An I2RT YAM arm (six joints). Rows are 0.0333 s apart.
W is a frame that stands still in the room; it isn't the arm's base.
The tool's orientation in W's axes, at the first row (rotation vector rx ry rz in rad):
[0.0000 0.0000 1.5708]
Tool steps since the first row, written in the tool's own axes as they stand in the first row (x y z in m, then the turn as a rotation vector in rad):
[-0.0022 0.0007 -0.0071 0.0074 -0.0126 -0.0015]
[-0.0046 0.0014 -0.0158 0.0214 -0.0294 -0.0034]
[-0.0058 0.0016 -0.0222 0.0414 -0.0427 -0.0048]
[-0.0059 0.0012 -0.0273 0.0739 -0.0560 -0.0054]
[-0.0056 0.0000 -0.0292 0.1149 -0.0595 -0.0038]
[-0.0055 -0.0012 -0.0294 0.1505 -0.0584 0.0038]
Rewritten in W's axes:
[-0.0007 -0.0022 -0.0071 0.0126 0.0074 -0.0015]
[-0.0014 -0.0046 -0.0158 0.0294 0.0214 -0.0034]
[-0.0016 -0.0058 -0.0222 0.0427 0.0414 -0.0048]
[-0.0012 -0.0059 -0.0273 0.0560 0.0739 -0.0054]
[0.0000 -0.0056 -0.0292 0.0595 0.1149 -0.0038]
[0.0012 -0.0055 -0.0294 0.0584 0.1505 0.0038]

